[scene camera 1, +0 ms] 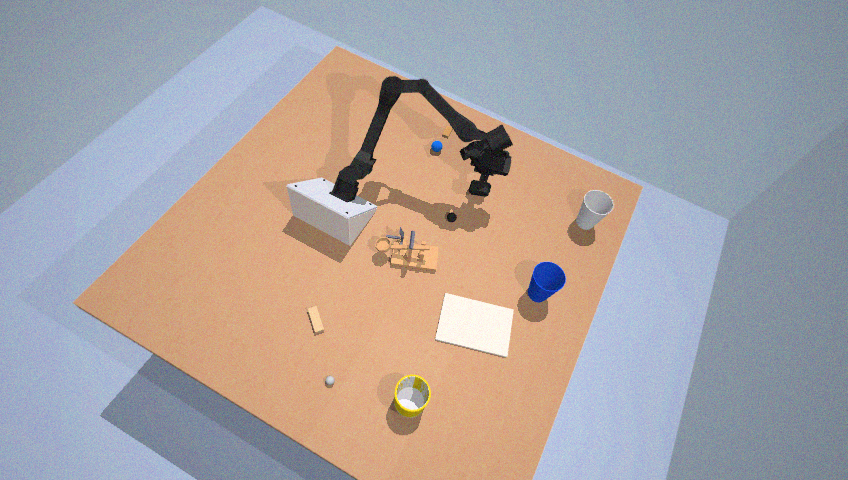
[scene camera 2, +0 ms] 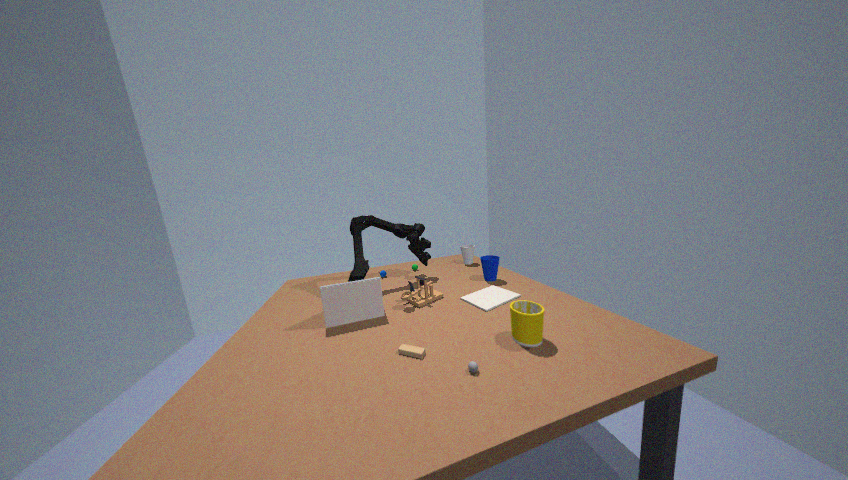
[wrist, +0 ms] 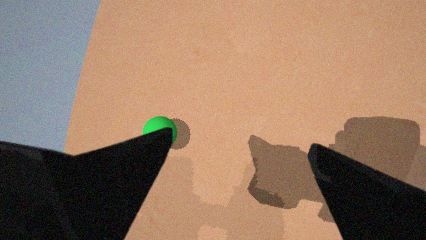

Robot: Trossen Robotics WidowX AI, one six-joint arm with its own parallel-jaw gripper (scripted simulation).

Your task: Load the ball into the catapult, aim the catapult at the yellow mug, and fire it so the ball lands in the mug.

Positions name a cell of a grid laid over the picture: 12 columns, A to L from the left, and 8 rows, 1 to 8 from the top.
Scene:
A yellow mug shows in scene camera 1 (F7) and in scene camera 2 (H6); in the wrist view it is out of frame. A white sheet shows in scene camera 1 (G6) and in scene camera 2 (G5); in the wrist view it is out of frame.

